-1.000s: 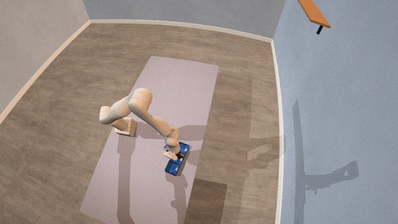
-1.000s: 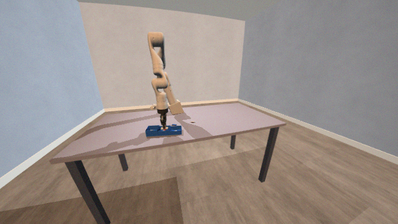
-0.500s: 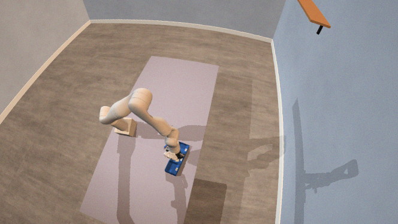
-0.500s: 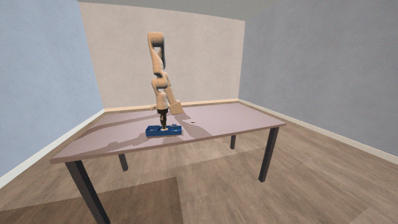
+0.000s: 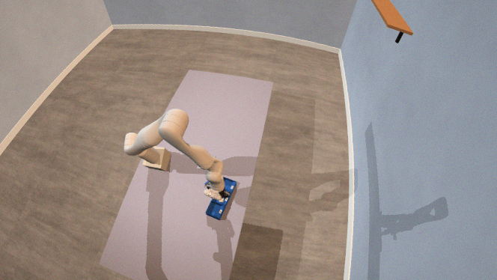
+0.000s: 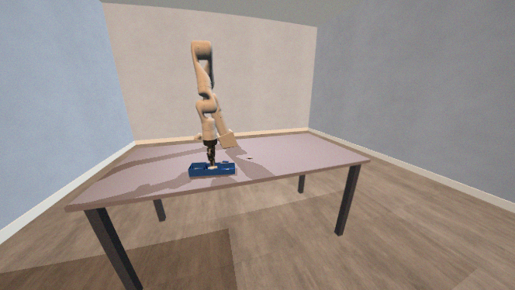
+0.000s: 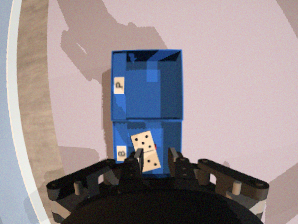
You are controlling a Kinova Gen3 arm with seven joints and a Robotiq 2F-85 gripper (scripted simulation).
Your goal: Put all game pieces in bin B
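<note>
Right now my hand is 10 mm short of the white domino and 30 mm above it. Round my hand: blue stick 100 mm behind, 80 mm to the left, 60 mm below; then blue bin 10 mm ahead, 40 mm below; then red game piece 10 mm ahead, 50 mm below.
</note>
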